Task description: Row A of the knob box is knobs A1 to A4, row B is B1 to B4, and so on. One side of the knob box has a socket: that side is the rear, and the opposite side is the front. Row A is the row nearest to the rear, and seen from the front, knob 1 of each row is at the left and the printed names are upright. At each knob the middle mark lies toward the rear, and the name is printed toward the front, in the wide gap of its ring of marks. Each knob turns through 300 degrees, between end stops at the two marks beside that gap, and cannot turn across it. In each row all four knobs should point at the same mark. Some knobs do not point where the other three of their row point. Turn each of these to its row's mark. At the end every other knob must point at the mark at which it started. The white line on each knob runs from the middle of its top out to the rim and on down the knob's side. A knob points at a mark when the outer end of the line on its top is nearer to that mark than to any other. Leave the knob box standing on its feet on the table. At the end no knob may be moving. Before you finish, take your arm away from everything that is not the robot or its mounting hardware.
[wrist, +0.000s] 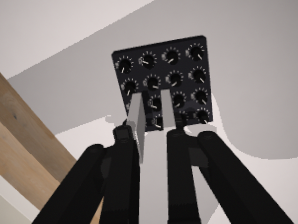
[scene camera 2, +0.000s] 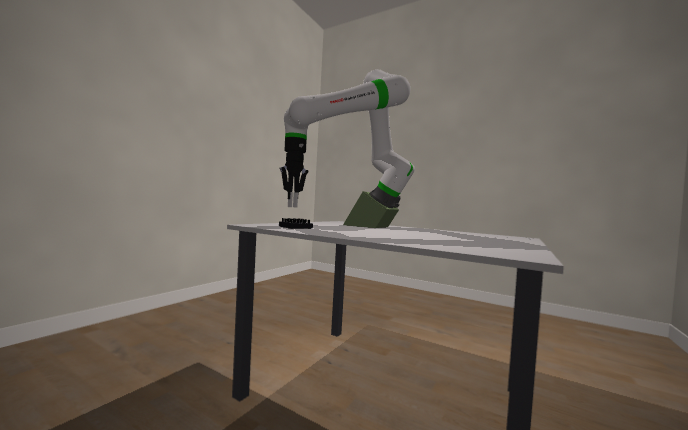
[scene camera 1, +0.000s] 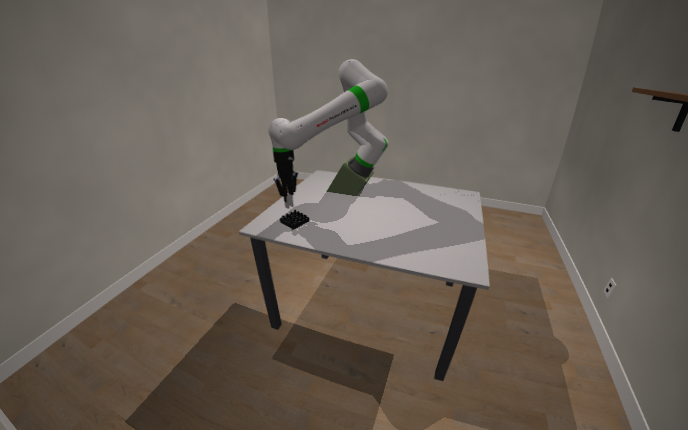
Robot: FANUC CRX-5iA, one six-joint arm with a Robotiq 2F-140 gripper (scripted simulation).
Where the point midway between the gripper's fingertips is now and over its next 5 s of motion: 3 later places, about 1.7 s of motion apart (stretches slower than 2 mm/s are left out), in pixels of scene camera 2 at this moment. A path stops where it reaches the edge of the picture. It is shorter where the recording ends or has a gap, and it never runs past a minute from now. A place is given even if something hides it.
The gripper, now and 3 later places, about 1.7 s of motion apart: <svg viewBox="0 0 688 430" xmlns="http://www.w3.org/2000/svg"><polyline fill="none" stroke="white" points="292,207 292,216 291,219 292,207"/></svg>
